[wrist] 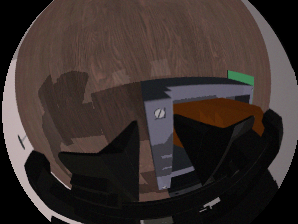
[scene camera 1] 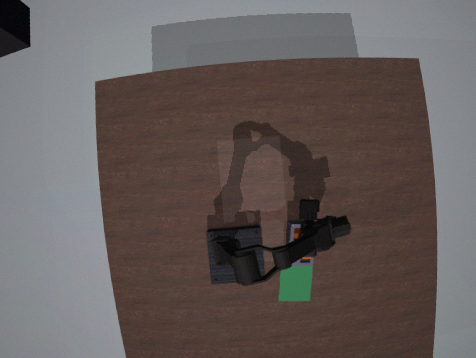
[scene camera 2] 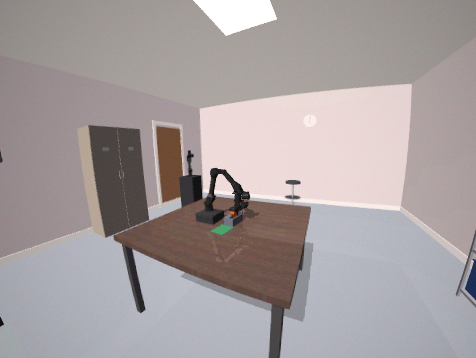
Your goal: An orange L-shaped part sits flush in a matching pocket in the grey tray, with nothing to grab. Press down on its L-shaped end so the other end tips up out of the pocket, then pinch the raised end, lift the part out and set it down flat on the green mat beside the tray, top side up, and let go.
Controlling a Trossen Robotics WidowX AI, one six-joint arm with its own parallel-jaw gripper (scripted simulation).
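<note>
There is my gripper point(wrist: 155, 121). I can also see an orange L-shaped part point(wrist: 222, 112), and then there is a green mat point(scene camera 1: 295, 284).
</note>
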